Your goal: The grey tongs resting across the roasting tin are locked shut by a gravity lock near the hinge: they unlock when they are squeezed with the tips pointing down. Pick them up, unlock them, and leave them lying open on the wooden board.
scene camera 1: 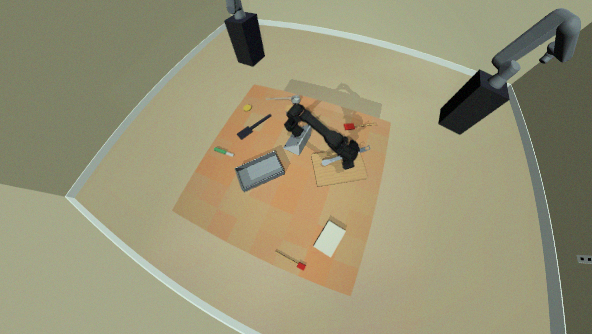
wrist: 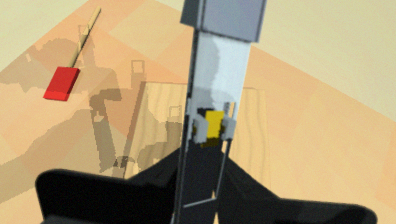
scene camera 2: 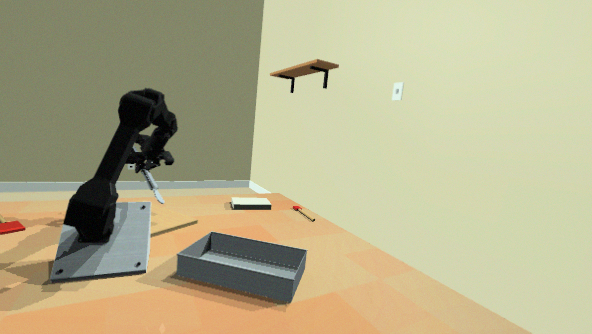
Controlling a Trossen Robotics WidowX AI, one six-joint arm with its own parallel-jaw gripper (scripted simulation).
same spot on grey roasting tin: (scene camera 2: 266, 269) = (scene camera 1: 255, 180)
